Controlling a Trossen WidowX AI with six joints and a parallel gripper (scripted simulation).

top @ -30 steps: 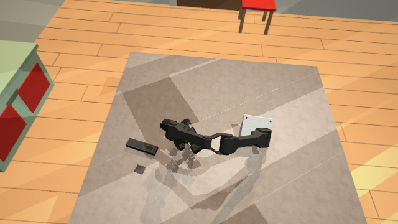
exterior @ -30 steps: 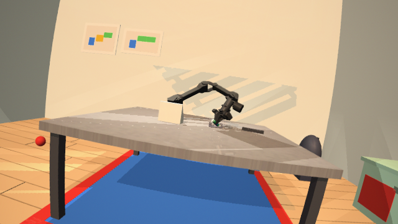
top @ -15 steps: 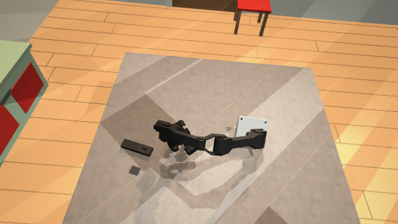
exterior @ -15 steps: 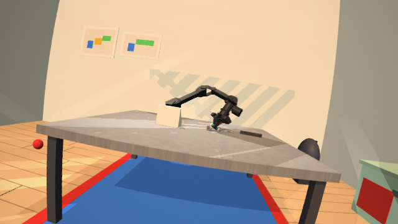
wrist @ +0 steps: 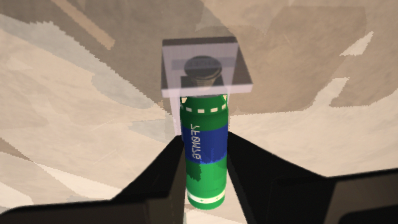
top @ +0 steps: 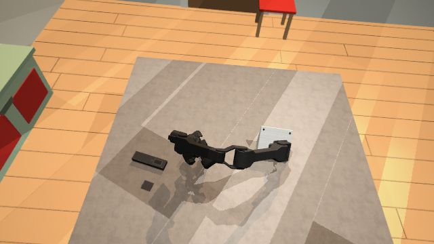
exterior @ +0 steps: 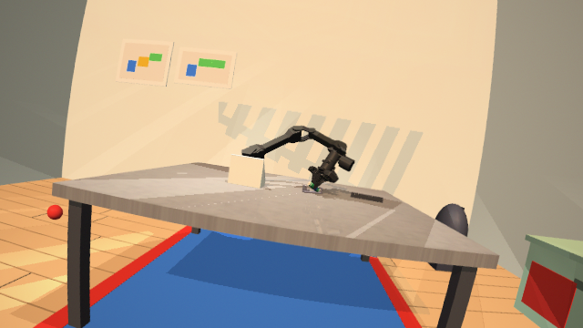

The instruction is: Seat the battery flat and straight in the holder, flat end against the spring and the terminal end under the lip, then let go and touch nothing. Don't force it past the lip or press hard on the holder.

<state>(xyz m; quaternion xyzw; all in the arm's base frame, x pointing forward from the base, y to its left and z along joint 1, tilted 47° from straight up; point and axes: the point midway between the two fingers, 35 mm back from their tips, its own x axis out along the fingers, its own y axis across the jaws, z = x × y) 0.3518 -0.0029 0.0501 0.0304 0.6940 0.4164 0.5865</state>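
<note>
Now: gripper tip 1 cm below the green battery. Round my gripper tip: black remote-like bar (28 cm ahead, 4 cm to the left, 1 cm below); brass plate (3 cm ahead, 2 cm to the left, 1 cm below); dark square (27 cm ahead, 16 cm to the left, 2 cm below).
</note>
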